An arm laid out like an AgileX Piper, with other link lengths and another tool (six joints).
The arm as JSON. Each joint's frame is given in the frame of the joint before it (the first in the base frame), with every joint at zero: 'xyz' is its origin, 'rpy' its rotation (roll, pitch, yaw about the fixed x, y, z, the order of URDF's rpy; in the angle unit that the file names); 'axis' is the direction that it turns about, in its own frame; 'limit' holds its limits. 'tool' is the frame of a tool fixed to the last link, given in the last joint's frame.
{
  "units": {
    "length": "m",
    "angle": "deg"
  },
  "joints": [
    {
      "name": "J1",
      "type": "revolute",
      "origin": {
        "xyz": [
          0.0,
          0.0,
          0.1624
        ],
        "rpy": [
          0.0,
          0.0,
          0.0
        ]
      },
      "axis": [
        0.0,
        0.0,
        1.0
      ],
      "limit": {
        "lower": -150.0,
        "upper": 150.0
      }
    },
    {
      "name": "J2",
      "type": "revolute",
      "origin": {
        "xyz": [
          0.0,
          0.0,
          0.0
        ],
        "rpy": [
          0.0,
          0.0,
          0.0
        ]
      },
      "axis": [
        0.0,
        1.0,
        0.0
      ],
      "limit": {
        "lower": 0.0,
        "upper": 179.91
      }
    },
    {
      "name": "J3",
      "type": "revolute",
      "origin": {
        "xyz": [
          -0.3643,
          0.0,
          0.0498
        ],
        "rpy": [
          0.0,
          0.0,
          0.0
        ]
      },
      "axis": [
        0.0,
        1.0,
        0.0
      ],
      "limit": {
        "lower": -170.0,
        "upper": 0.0
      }
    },
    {
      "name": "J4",
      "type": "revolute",
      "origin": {
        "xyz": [
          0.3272,
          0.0,
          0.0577
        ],
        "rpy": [
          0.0,
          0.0,
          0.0
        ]
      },
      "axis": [
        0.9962,
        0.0,
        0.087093
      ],
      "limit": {
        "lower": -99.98,
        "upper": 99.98
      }
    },
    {
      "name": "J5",
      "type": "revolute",
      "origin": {
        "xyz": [
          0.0,
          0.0,
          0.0
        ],
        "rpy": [
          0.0,
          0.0,
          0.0
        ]
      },
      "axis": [
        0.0,
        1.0,
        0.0
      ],
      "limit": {
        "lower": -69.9,
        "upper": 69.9
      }
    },
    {
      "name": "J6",
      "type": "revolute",
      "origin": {
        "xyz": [
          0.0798,
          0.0,
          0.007
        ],
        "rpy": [
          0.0,
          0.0,
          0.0
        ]
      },
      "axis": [
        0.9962,
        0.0,
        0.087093
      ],
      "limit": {
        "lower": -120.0,
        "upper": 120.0
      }
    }
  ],
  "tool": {
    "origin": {
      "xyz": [
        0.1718,
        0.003,
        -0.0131
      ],
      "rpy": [
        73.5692,
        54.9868,
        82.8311
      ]
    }
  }
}
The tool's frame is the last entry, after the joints.
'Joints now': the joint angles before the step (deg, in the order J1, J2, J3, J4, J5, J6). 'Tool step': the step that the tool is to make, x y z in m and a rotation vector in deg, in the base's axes. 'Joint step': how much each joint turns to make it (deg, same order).
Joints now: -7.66 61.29 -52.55 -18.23 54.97 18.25
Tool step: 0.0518 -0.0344 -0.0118 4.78 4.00 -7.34
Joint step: -6.37 13.40 -9.76 3.85 1.31 0.28
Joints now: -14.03 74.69 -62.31 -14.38 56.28 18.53
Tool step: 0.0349 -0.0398 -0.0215 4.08 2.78 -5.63
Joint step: -5.91 10.26 -7.35 3.63 0.76 -1.12
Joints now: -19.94 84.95 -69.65 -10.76 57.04 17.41
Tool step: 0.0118 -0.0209 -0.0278 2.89 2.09 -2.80
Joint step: -3.14 5.49 -2.01 2.23 -0.60 -0.76
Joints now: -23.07 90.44 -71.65 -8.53 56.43 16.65
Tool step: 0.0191 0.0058 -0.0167 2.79 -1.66 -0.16
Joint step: -0.10 2.51 -0.12 3.43 -2.89 -0.53
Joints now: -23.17 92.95 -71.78 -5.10 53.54 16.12
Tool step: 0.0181 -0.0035 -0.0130 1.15 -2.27 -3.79
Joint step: -0.01 2.24 -0.17 0.35 -3.42 4.25
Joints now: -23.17 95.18 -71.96 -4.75 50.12 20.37
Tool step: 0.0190 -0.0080 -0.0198 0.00 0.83 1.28
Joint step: 0.00 4.31 -2.23 0.12 -1.41 -1.30
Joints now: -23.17 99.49 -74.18 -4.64 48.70 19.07
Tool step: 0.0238 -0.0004 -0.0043 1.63 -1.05 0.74
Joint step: 0.01 3.31 -3.70 2.73 -0.01 -1.80
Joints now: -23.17 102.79 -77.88 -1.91 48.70 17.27
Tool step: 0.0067 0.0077 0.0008 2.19 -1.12 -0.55
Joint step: 0.00 0.34 -0.52 2.77 0.01 -0.42
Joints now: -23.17 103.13 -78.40 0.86 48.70 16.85
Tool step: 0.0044 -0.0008 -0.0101 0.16 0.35 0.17
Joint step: 0.09 1.31 -0.14 0.06 -0.79 -0.12
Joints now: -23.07 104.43 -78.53 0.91 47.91 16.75
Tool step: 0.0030 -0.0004 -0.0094 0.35 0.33 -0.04
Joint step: 0.00 1.11 0.00 0.23 -0.67 -0.06
